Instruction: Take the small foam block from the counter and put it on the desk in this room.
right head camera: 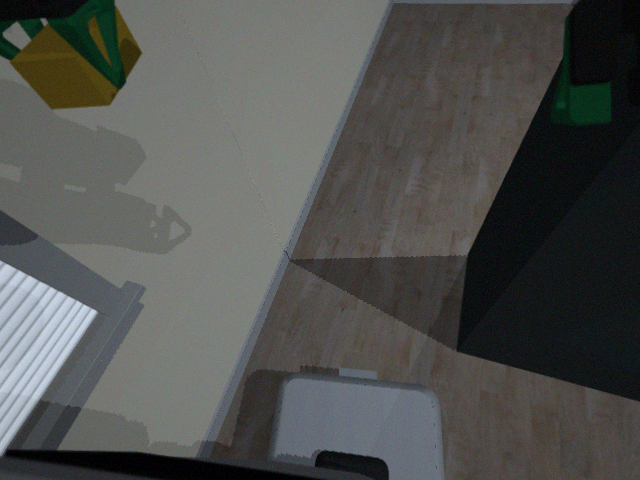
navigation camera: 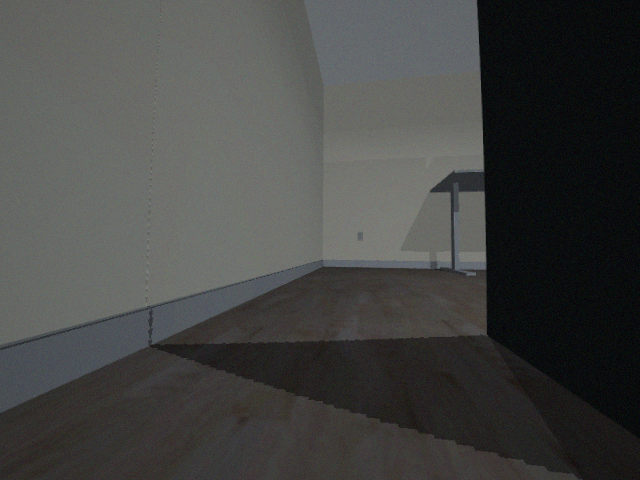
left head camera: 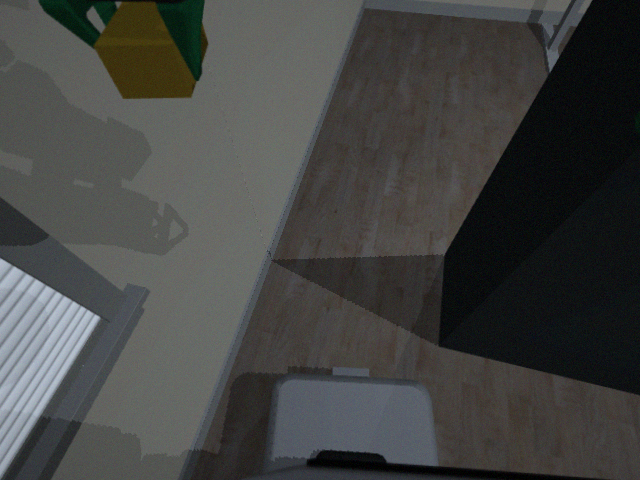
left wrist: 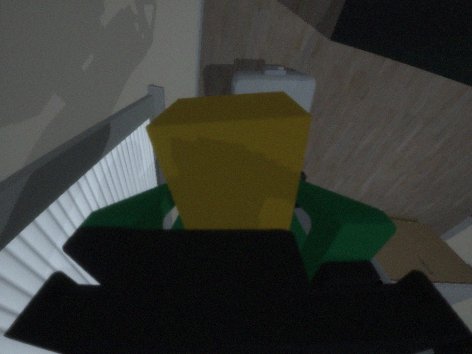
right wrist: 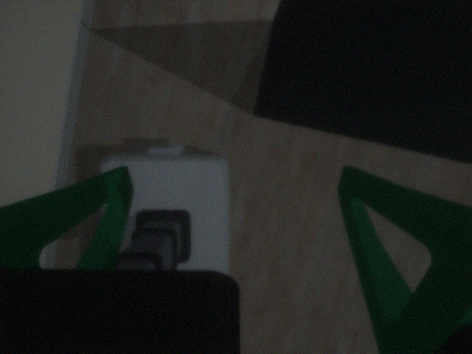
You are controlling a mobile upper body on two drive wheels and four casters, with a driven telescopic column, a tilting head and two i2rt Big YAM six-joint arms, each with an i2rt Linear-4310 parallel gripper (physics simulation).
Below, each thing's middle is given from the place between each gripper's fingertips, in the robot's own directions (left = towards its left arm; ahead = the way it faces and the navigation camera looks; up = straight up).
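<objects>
The yellow foam block (left head camera: 141,57) is 2 cm above my left hand and 1 cm ahead of it.
As for my right hand, the yellow foam block is 46 cm to the left of it, and it's 5 cm ahead of that hand and 3 cm above it.
</objects>
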